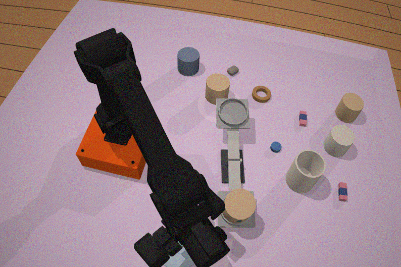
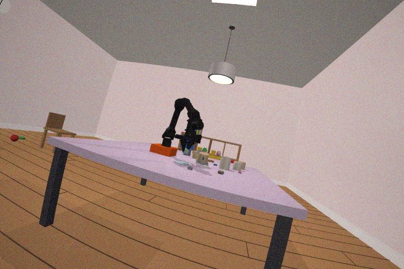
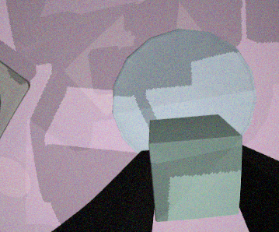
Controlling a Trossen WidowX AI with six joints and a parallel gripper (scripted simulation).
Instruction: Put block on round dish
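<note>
Now: gripper tip 8 cm above the pale blue round dish, 1 cm to the left of it and 1 cm past it. From my gripper tip the other things lie so: small blue disc: 33 cm to the left, 19 cm ahead, 7 cm below; then grey balance: 24 cm to the left, 8 cm ahead, 6 cm below; then grey cup: 26 cm ahead, 24 cm to the left, 4 cm below.
</note>
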